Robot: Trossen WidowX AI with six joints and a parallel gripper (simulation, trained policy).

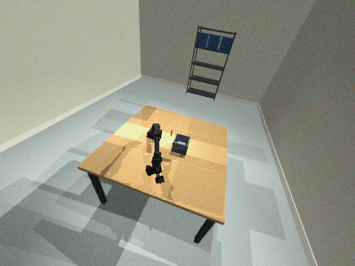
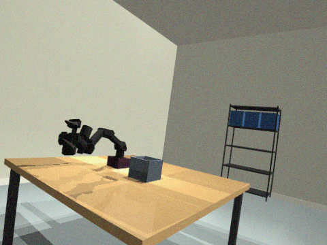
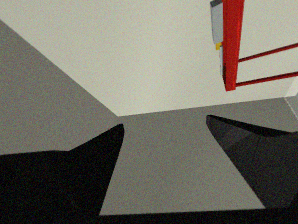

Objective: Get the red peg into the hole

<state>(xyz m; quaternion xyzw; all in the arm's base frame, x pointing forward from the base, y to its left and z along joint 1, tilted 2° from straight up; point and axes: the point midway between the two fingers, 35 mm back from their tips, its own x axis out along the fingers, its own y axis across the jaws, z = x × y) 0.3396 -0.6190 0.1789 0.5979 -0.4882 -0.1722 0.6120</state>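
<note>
Now: the red peg 20 cm behind my gripper tip, 77 cm to the left of it and 25 cm below it. The rest, counted from my gripper tip: plate 3 cm behind, 61 cm to the left, 24 cm below.
</note>
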